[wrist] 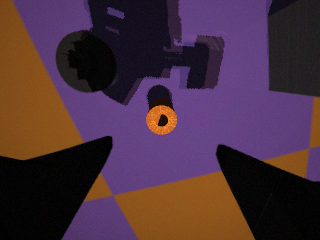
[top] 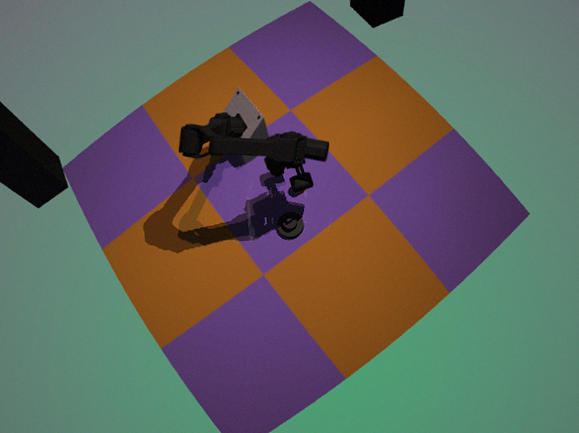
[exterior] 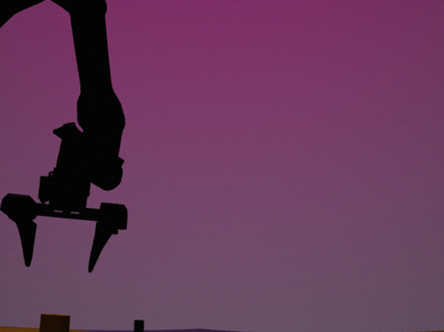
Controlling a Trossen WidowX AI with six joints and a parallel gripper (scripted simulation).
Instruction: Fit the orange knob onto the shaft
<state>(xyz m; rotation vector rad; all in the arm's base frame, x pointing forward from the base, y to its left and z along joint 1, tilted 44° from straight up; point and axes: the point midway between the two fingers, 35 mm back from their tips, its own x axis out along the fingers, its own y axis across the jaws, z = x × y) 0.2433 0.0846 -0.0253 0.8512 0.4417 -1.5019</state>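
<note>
Right now the orange knob is 90 mm below my gripper tip. From my gripper tip the other things lie so: round black pedestal: 100 mm ahead, 90 mm to the right, 90 mm below.
</note>
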